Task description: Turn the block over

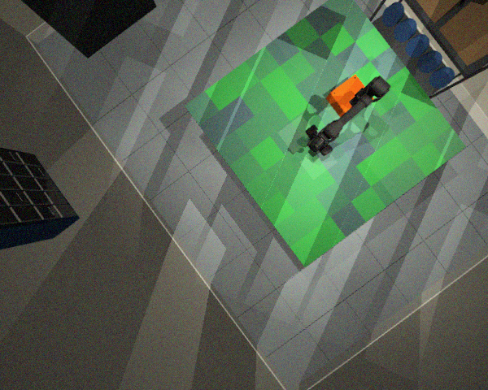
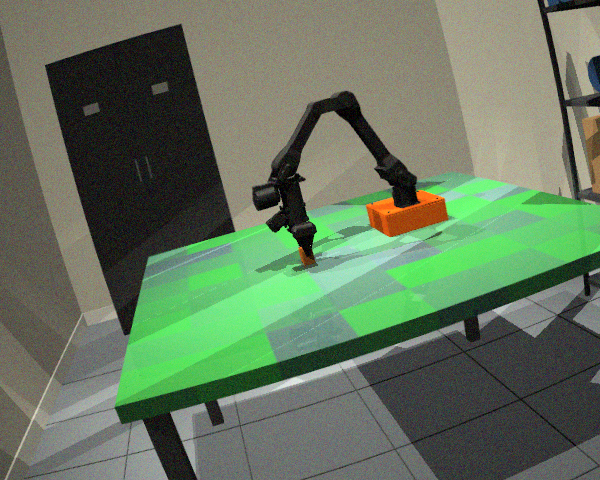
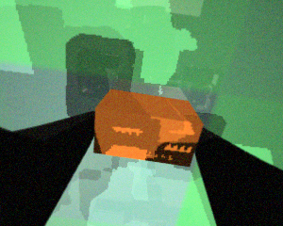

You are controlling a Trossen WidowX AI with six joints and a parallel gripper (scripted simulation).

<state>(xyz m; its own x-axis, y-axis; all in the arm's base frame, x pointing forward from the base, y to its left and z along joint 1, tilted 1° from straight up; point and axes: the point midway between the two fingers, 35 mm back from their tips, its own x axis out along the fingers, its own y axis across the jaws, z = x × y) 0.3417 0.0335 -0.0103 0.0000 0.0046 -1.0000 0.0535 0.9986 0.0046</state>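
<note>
The orange block is 10 mm behind my gripper tip.
</note>
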